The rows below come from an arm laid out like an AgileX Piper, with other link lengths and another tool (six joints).
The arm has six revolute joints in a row. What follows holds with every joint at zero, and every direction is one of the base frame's.
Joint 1 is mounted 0.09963 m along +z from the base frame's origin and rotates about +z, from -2.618 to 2.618 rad.
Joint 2 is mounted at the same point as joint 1 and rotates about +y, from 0 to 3.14 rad.
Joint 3 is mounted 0.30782 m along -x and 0.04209 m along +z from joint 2 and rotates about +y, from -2.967 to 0 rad.
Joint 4 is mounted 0.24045 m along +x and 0.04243 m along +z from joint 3 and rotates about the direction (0.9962, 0, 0.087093), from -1.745 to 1.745 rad.
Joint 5 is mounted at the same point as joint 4 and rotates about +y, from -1.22 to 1.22 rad.
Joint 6 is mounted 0.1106 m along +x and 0.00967 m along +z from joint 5 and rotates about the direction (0.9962, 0, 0.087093), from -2.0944 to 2.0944 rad.
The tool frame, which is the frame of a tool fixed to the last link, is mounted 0.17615 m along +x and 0.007 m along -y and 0.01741 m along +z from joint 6; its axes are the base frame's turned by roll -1.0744, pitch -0.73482 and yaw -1.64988 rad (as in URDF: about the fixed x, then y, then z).
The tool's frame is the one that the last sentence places.
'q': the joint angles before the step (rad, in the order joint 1, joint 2, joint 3, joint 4, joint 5, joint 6). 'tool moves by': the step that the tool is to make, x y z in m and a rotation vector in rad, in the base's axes. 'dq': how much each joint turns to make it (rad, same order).
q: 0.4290 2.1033 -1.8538 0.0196 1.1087 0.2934
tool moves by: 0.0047 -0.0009 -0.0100 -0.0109 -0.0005 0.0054
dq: -0.0010 0.0226 -0.0009 -0.0086 -0.0176 -0.0054
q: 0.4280 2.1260 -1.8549 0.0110 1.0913 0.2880
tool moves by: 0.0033 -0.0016 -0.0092 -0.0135 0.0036 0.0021
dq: 0.0000 0.0220 -0.0050 -0.0110 -0.0081 -0.0001
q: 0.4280 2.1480 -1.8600 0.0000 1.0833 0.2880
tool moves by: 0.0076 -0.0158 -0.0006 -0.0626 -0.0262 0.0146
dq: 0.0000 0.0034 -0.0001 -0.0690 -0.0012 -0.0007
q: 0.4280 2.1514 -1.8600 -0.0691 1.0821 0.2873
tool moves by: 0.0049 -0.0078 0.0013 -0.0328 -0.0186 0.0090
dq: 0.0010 0.0002 -0.0001 -0.0385 -0.0035 0.0001
